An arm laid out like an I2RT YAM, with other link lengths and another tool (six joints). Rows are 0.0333 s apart.
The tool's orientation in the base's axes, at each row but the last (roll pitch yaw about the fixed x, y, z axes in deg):
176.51 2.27 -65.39
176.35 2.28 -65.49
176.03 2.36 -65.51
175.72 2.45 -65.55
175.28 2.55 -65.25
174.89 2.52 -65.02
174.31 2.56 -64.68
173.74 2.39 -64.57
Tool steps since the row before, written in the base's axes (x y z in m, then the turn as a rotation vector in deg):
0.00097 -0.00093 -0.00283 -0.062 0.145 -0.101
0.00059 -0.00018 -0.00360 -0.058 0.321 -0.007
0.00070 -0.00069 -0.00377 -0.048 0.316 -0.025
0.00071 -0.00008 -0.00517 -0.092 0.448 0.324
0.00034 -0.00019 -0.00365 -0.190 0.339 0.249
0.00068 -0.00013 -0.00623 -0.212 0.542 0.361
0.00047 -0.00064 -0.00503 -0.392 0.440 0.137
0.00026 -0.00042 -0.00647 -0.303 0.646 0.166
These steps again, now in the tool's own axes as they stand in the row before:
0.00136 -0.00066 0.00274 -0.154 -0.011 0.107
0.00055 -0.00069 0.00354 -0.316 -0.081 0.014
0.00107 -0.00061 0.00370 -0.306 -0.090 0.032
0.00059 -0.00100 0.00509 -0.459 -0.079 -0.311
0.00048 -0.00053 0.00360 -0.398 0.050 -0.228
0.00068 -0.00111 0.00613 -0.596 -0.007 -0.337
0.00100 -0.00065 0.00495 -0.571 0.176 -0.095
0.00076 -0.00076 0.00640 -0.720 0.011 -0.136

